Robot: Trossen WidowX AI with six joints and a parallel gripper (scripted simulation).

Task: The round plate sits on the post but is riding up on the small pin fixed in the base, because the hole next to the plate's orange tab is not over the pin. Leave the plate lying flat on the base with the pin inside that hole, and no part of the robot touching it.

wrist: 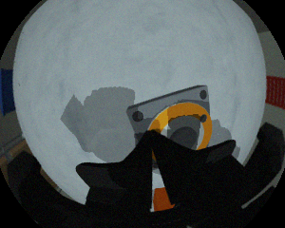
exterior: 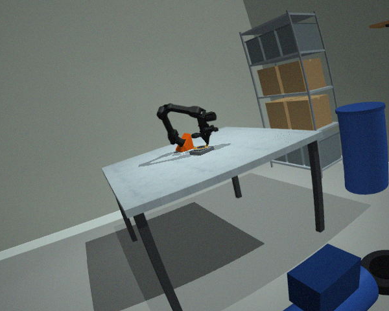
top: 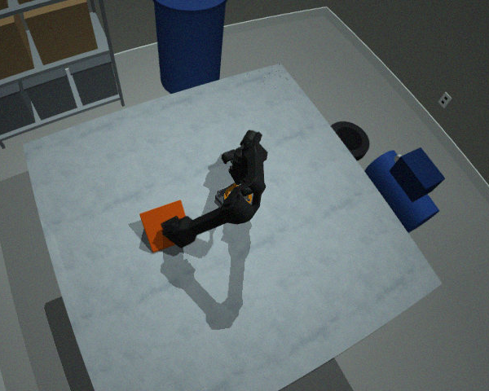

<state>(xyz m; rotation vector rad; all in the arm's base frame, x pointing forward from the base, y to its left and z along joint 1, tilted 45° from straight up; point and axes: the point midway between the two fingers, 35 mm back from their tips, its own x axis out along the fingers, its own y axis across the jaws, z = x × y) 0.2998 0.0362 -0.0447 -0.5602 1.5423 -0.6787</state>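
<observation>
Right now my gripper tip is 2 cm to the left of the round plate, 2 cm past it and 1 cm above it. Round my gripper tip: grey square base 5 cm to the right, 2 cm below, 2 cm behind.
</observation>
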